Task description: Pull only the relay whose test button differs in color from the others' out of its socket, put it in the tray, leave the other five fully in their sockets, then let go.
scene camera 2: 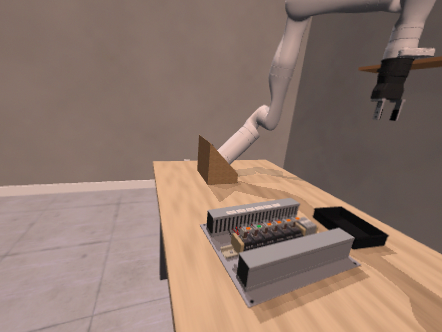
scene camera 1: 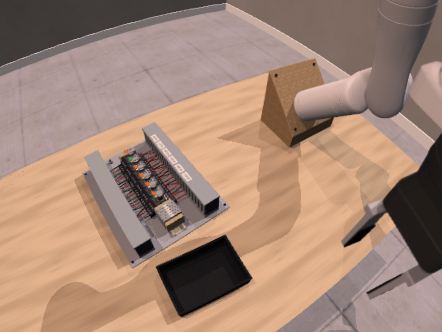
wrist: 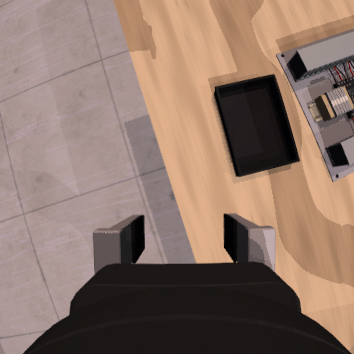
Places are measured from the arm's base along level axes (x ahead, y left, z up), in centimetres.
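Pixels of known places: gripper, fingertip midpoint: [scene camera 2: 384,120] [scene camera 1: 363,265] [wrist: 183,231]; arm's base at its link origin: [scene camera 2: 222,158] [scene camera 1: 305,105].
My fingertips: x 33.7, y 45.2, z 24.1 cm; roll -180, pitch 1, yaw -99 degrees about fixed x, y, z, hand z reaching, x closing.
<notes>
Ahead of a thing's pixels: the offset from my fingertips to its top centre. "pt": to the spot under its first point.
The relay with a green test button @(dy -46.8, dx +16.9, dz -26.4 cm) [scene camera 1: 130,159] [scene camera 2: 259,226] stands in the socket row, second from the far end in scene camera 1. The other five relays have orange buttons and stand in the same row; one is the relay at the near end @(pt dy -34.5, dx +14.8, dz -26.4 cm) [scene camera 1: 154,193] [scene camera 2: 298,218]. The buttons do not show in the wrist view. The black tray @(dy -14.7, dx +11.5, dz -29.9 cm) [scene camera 1: 217,296] [scene camera 2: 370,241] [wrist: 268,168] lies beside the panel and is empty. My gripper [scene camera 1: 356,269] [scene camera 2: 386,119] [wrist: 183,231] is open and empty, high above the table's edge, apart from tray and relays.
Two grey wire ducts @(dy -43.0, dx +6.9, dz -27.1 cm) [scene camera 1: 180,167] @(dy -39.0, dx +24.2, dz -27.1 cm) [scene camera 2: 295,255] flank the relay row on the grey panel. Terminal blocks @(dy -30.6, dx +13.2, dz -28.7 cm) [scene camera 1: 169,212] [wrist: 341,100] stand at the row's end nearest the tray. A brown wedge-shaped mount [scene camera 1: 277,112] [scene camera 2: 220,172] stands at the arm's base.
</notes>
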